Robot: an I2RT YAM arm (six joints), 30 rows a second.
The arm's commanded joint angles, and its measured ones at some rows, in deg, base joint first. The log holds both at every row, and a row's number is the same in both.
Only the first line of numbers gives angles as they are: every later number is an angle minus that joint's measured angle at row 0.
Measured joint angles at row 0:
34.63 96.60 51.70 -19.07 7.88 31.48
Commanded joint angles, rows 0 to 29:
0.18 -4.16 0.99 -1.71 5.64 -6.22
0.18 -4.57 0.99 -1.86 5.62 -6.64
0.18 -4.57 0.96 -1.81 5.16 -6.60
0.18 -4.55 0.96 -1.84 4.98 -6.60
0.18 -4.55 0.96 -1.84 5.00 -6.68
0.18 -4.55 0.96 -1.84 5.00 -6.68
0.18 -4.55 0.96 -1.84 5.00 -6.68
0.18 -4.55 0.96 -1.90 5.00 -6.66
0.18 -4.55 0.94 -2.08 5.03 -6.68
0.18 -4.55 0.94 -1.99 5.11 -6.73
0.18 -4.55 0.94 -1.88 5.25 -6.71
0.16 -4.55 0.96 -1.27 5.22 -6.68
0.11 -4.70 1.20 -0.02 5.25 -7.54
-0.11 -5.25 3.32 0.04 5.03 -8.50
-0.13 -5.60 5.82 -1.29 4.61 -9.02
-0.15 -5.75 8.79 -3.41 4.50 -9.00
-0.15 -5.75 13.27 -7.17 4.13 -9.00
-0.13 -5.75 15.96 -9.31 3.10 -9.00
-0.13 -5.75 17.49 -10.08 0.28 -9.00
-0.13 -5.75 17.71 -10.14 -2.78 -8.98
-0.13 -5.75 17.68 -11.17 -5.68 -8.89
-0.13 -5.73 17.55 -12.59 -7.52 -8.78
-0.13 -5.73 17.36 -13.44 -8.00 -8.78
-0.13 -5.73 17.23 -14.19 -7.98 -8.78
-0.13 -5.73 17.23 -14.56 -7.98 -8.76
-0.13 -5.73 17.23 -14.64 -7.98 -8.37
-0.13 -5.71 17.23 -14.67 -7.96 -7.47
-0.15 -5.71 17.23 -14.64 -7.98 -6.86
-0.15 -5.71 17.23 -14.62 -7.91 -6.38
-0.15 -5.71 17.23 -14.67 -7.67 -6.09
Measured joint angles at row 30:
-0.02 -5.23 17.23 -14.60 -6.84 -7.91
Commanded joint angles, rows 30 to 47:
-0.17 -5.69 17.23 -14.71 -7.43 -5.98
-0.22 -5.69 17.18 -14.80 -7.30 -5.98
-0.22 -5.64 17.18 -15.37 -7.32 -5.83
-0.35 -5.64 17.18 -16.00 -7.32 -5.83
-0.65 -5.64 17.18 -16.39 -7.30 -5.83
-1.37 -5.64 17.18 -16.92 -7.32 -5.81
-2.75 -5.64 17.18 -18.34 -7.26 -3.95
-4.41 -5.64 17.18 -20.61 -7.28 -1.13
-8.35 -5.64 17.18 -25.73 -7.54 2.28
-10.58 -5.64 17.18 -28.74 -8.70 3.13
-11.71 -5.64 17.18 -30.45 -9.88 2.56
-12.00 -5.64 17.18 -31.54 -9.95 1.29
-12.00 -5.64 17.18 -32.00 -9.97 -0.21
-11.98 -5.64 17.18 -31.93 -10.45 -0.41
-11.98 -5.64 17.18 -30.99 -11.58 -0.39
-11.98 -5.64 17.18 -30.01 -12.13 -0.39
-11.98 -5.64 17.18 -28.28 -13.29 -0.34
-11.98 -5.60 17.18 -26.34 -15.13 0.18
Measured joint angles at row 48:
-12.17 -5.23 17.01 -28.94 -10.89 -0.02
